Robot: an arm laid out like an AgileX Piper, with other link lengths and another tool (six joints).
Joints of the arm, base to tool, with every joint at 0 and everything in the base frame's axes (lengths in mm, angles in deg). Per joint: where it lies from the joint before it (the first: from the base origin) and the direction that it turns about. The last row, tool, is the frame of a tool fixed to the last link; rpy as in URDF.
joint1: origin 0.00 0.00 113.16 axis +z
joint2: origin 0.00 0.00 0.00 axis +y
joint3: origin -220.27 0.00 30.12 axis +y
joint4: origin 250.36 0.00 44.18 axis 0.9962 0 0.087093
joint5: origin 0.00 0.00 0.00 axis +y
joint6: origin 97.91 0.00 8.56 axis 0.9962 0 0.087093
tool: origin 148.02 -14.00 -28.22 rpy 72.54 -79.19 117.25
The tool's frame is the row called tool.
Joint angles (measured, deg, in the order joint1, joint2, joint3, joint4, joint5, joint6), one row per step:
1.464 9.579 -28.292 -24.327 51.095 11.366
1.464 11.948 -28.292 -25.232 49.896 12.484
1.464 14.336 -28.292 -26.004 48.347 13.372
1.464 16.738 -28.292 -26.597 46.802 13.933
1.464 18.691 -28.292 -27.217 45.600 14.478
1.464 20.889 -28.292 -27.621 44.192 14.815
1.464 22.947 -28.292 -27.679 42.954 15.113
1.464 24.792 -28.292 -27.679 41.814 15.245
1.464 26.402 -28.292 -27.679 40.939 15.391
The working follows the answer.
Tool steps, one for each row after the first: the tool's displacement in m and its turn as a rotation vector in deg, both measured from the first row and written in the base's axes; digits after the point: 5 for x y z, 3 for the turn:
0.00515 -0.00112 -0.00348 -0.095 0.917 -0.333
0.01132 -0.00145 -0.00633 -0.316 1.612 -0.340
0.01754 -0.00126 -0.00975 -0.643 2.436 -0.109
0.02236 -0.00144 -0.01276 -0.949 3.130 0.009
0.02799 -0.00073 -0.01664 -1.244 3.959 0.395
0.03301 0.00088 -0.02128 -1.200 4.822 0.822
0.03751 0.00248 -0.02560 -1.212 5.611 1.291
0.04098 0.00375 -0.02988 -1.174 6.399 1.634

Tool pose at each row, in the base's axes (x y z in m, rotation vector in deg; rounded; the steps above come from the unrounded poses):
0.20071 -0.08915 0.17135 142.243 11.933 85.307
0.20586 -0.09027 0.16787 142.806 11.738 84.020
0.21203 -0.09060 0.16502 143.175 12.006 83.070
0.21825 -0.09041 0.16160 143.616 12.671 82.003
0.22307 -0.09059 0.15858 143.936 13.154 81.057
0.22870 -0.08988 0.15471 144.430 13.992 80.051
0.23372 -0.08826 0.15006 145.222 14.657 79.163
0.23822 -0.08667 0.14574 145.919 15.402 78.349
0.24169 -0.08539 0.14147 146.616 15.954 77.507

